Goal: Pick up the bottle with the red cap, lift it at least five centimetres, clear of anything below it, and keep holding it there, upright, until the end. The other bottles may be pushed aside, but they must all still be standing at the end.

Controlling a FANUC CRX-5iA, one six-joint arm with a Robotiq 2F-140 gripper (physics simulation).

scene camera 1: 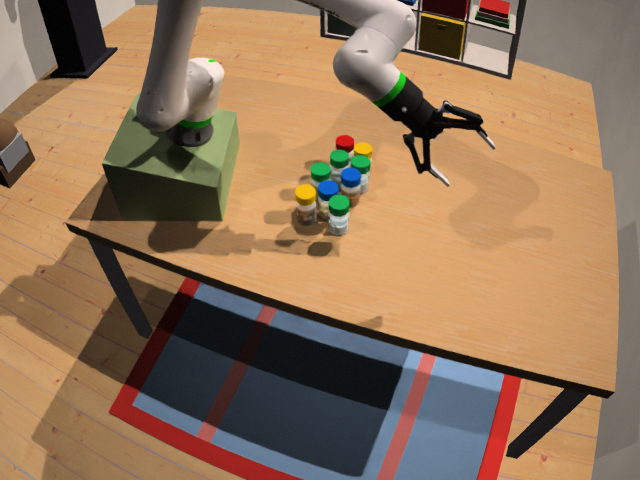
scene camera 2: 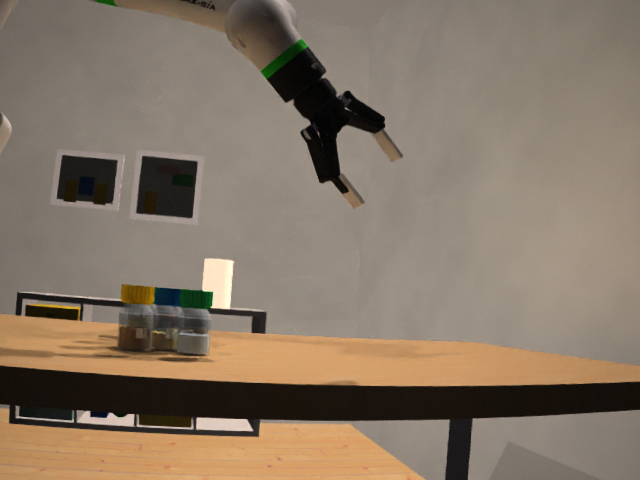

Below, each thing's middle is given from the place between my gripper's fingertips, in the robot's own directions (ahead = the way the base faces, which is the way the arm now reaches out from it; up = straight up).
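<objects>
Blue-capped bottle (scene camera 2: 165, 315): 270 mm below my hand, 350 mm behind it and 50 mm to the left of it.
</objects>
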